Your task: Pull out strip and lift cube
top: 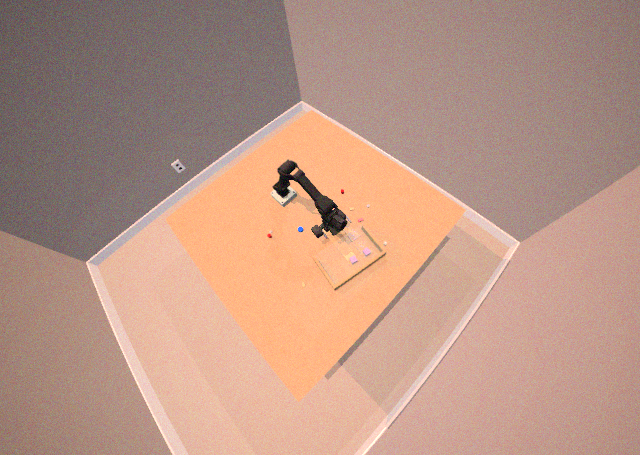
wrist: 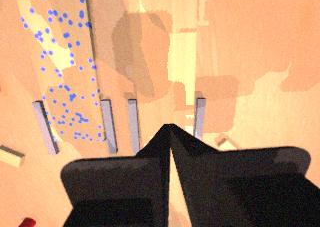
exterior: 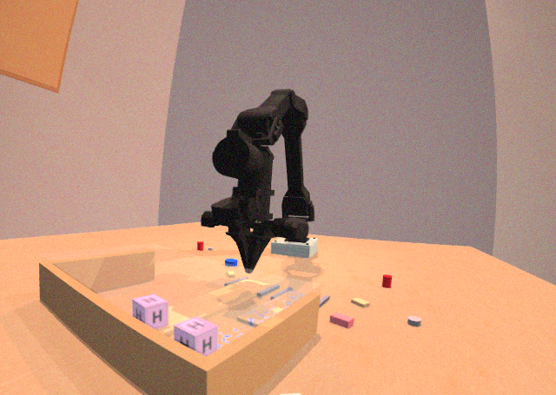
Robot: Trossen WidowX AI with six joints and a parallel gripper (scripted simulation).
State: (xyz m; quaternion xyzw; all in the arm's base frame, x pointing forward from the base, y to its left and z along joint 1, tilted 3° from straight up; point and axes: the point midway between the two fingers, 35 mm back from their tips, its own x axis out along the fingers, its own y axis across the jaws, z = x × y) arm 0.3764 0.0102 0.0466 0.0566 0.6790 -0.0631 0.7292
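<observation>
Now: the pale yellow strip 90 mm ahead of my gripper tip, 20 mm to the right of it and 30 mm below it. From my gripper tip the other things lie so: pink block: 80 mm ahead, 170 mm to the left, 20 mm below; blue disc: 130 mm behind, 100 mm to the right, 20 mm below; small tan block: 60 mm behind, 60 mm to the right, 30 mm below.
</observation>
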